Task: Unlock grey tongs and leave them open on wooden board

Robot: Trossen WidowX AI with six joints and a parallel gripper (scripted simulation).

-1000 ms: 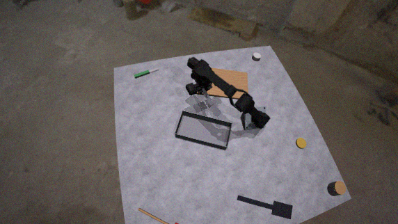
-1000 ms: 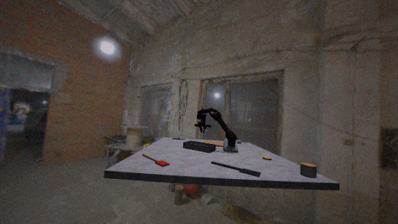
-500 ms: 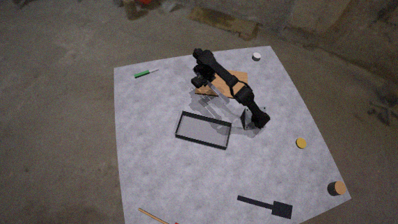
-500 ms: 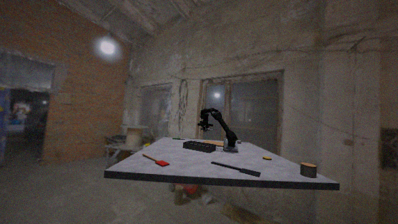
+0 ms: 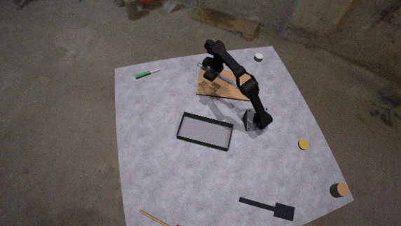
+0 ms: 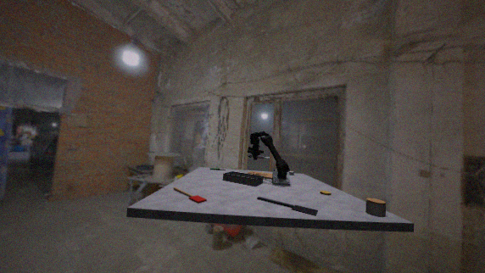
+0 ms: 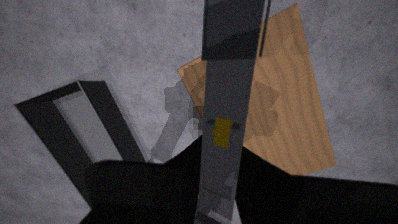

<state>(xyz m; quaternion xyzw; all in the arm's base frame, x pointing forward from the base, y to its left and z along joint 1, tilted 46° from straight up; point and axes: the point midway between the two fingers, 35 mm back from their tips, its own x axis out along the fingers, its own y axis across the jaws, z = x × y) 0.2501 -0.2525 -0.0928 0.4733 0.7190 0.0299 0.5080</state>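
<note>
Now: the yellow lock piece 20 mm ahead of my gripper tip, 20 mm to the right of it and 40 mm above it. Round my gripper tip: wooden board 100 mm behind, 70 mm to the right, 160 mm below; then roasting tin 80 mm ahead, 280 mm to the left, 140 mm below; then white cap 410 mm behind, 310 mm to the right, 150 mm below.
</note>
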